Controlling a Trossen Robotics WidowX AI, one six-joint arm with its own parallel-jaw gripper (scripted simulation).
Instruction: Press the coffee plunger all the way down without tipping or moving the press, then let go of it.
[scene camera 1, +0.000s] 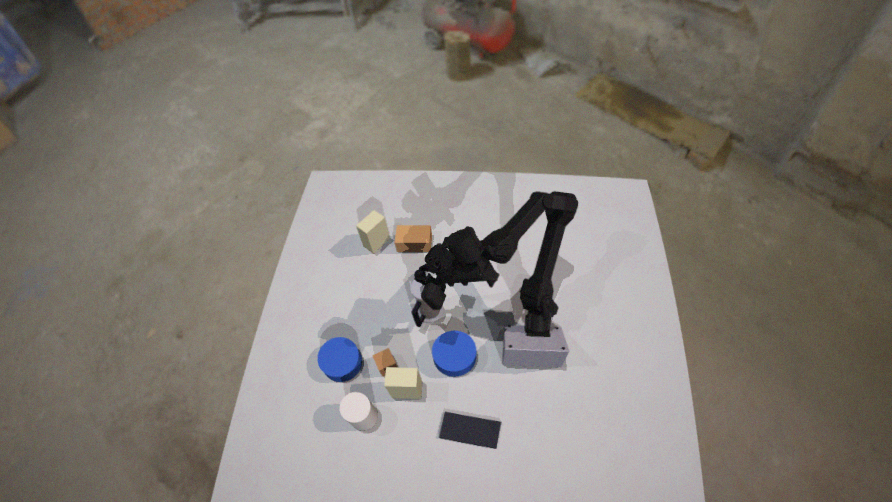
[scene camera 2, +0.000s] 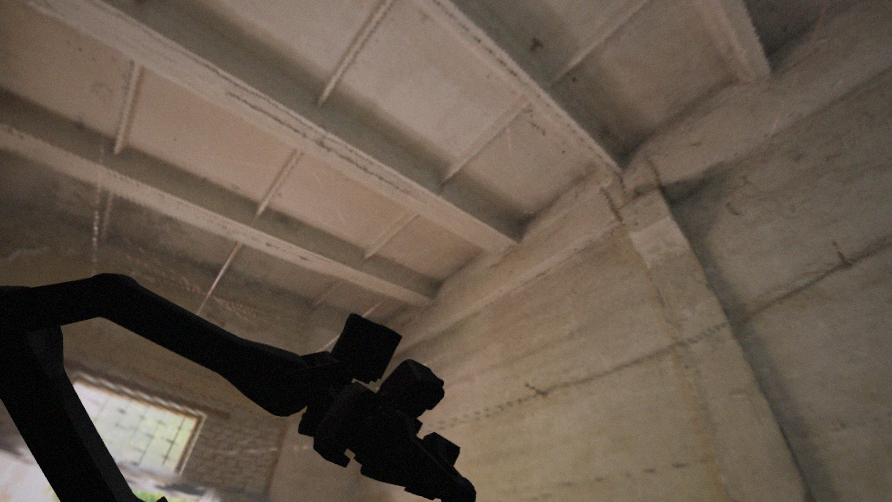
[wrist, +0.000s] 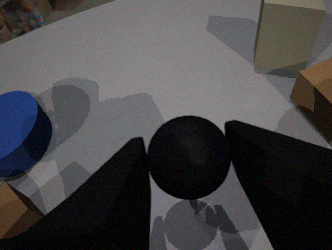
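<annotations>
Coffee press (scene camera 1: 421, 312), 126 cm from the lens. My gripper (scene camera 1: 417, 274), 114 cm from the lens.
</annotations>
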